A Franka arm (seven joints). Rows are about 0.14 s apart.
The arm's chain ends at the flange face. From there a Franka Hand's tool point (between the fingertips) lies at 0.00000 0.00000 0.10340 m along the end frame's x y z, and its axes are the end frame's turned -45 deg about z.
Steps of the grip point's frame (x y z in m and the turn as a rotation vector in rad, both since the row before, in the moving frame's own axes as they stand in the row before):
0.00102, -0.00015, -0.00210, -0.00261, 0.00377, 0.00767
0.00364, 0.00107, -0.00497, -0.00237, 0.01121, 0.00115
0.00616, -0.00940, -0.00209, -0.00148, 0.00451, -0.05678
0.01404, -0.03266, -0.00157, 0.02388, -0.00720, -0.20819
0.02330, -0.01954, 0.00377, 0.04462, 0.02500, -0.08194
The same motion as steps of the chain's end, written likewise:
0.00015, -0.00074, -0.00210, 0.00082, 0.00451, 0.00767
0.00234, -0.00117, -0.00496, 0.00625, 0.00960, 0.00115
-0.00272, -0.01077, -0.00209, 0.00214, 0.00424, -0.05678
-0.01078, -0.03205, -0.00154, 0.01179, -0.02198, -0.20819
0.00430, -0.02527, 0.00391, 0.04923, -0.01387, -0.08194

